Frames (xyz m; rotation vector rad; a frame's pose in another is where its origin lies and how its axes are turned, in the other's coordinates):
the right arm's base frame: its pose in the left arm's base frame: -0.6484 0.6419 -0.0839 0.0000 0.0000 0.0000
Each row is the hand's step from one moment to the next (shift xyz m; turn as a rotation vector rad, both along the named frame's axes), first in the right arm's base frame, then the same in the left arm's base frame.
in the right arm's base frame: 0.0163 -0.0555 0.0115 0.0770 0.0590 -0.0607
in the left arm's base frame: 0.0163 -0.0555 0.0115 0.0770 0.0590 -0.0607
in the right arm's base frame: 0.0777 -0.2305 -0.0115 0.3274 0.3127 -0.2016
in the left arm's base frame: 0.0777 -0.2305 -0.0115 0.3274 0.3127 -0.2016
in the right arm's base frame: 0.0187 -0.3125 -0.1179 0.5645 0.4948 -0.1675
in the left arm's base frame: 0.0187 -0.3125 -0.1179 0.5645 0.4948 -0.1675
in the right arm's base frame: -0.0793 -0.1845 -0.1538 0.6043 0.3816 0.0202
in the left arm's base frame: -0.0793 -0.1845 -0.1538 0.6043 0.3816 0.0202
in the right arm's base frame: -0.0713 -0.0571 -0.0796 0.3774 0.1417 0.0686
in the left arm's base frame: -0.0713 -0.0571 -0.0796 0.3774 0.1417 0.0686
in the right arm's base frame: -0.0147 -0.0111 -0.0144 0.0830 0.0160 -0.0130
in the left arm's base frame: -0.0147 -0.0111 -0.0144 0.0830 0.0160 -0.0130
